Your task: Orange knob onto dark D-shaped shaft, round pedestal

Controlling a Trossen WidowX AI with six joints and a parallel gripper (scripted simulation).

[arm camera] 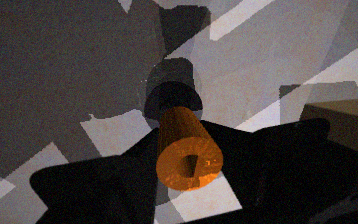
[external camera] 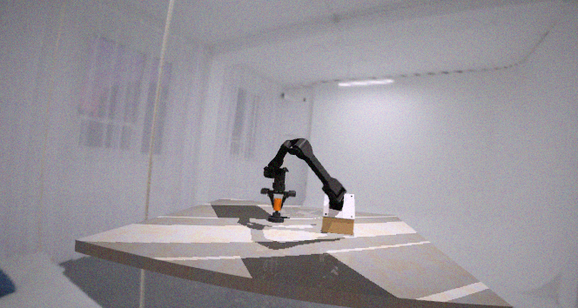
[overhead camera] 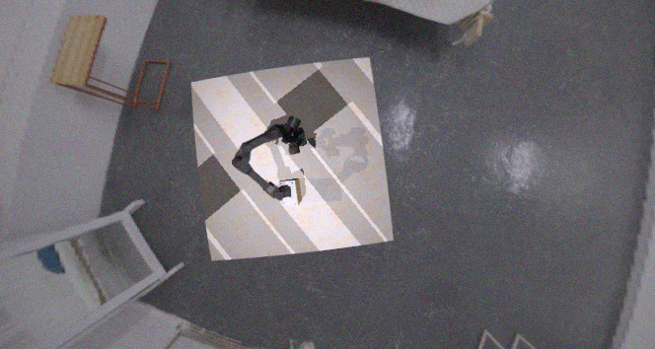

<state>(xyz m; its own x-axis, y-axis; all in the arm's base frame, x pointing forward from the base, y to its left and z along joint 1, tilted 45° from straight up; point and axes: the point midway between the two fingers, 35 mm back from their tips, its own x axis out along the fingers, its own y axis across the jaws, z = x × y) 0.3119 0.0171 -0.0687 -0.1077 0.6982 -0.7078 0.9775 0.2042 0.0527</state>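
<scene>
The orange knob lies 2 cm above my gripper tip. The rest, counted from my gripper tip: dark round pedestal: 4 cm below.
</scene>
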